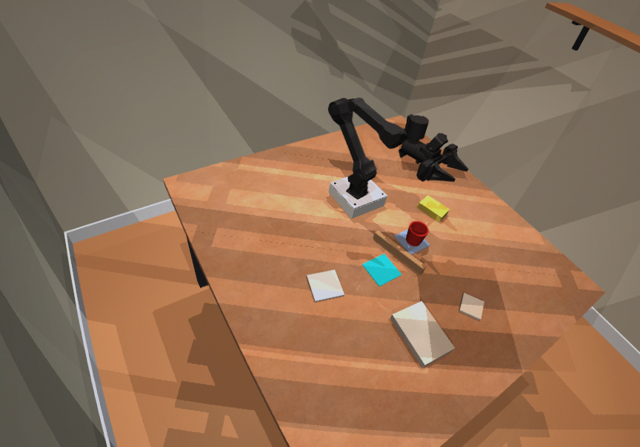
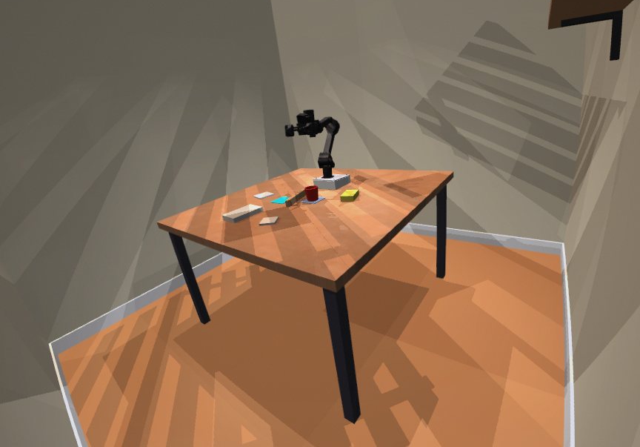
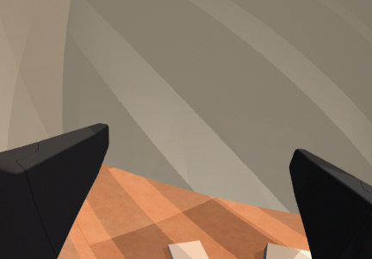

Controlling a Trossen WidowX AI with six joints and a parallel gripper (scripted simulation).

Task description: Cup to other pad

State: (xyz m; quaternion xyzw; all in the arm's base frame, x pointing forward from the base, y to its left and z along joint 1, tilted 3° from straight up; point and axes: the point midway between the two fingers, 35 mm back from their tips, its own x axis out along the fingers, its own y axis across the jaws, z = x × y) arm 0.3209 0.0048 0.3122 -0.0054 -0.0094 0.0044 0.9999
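The red cup is 60 mm behind my gripper tip, 20 mm to the left of it and 350 mm below it. The rest, counted from my gripper tip: green marble 60 mm behind, 20 mm to the left, 370 mm below; blue marble 70 mm behind, 10 mm to the left, 370 mm below; red marble 50 mm behind, 30 mm to the left, 370 mm below.
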